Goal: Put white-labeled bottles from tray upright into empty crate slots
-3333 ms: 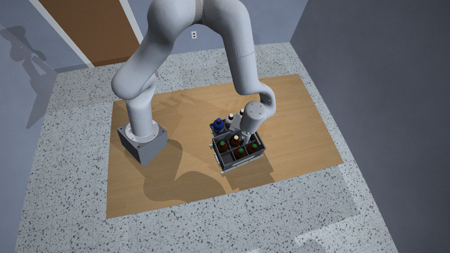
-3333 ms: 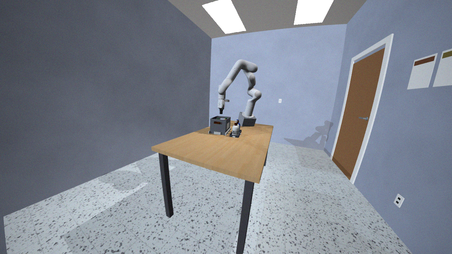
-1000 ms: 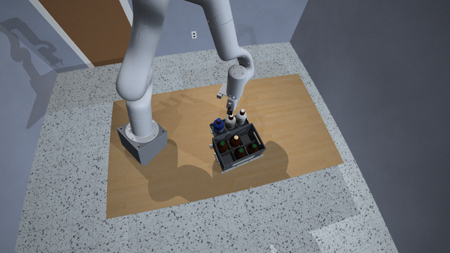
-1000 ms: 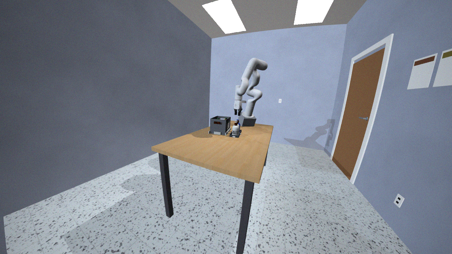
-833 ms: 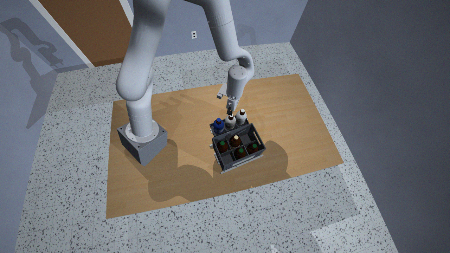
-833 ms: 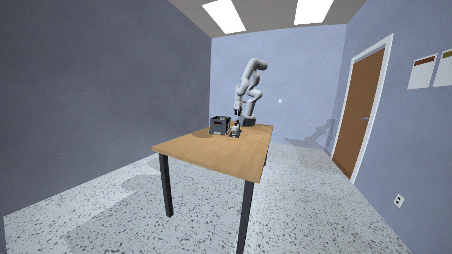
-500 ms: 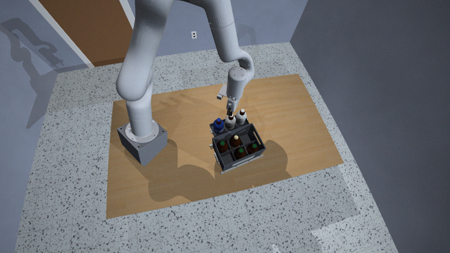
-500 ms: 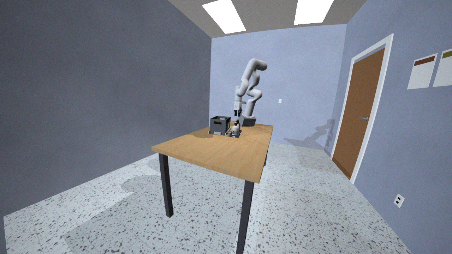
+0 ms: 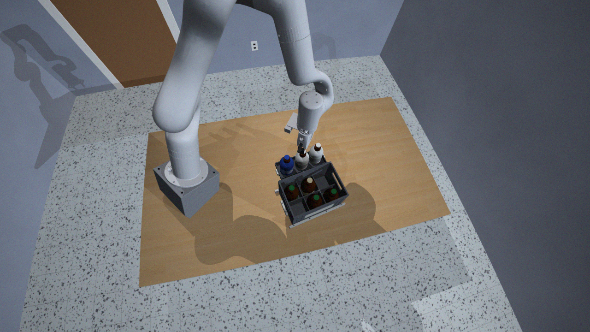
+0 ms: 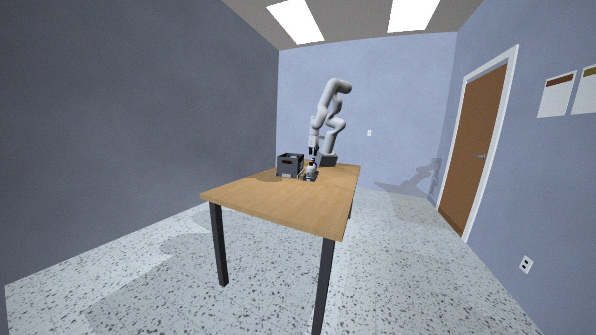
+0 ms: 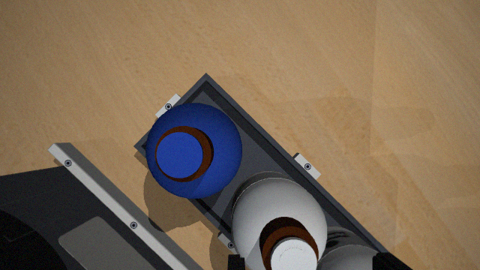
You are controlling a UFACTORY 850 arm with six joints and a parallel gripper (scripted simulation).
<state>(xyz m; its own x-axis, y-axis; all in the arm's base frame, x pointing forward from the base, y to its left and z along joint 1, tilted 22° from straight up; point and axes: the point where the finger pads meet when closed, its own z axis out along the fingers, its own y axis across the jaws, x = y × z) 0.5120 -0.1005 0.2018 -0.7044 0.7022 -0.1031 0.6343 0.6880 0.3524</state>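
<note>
Now: hand 130 mm above the blue-labeled bottle, 90 mm past it and 10 mm to the left of it. Round my hand: crate (200 mm to the right, 130 mm below, 20 mm behind); then dark tray (200 mm below).
</note>
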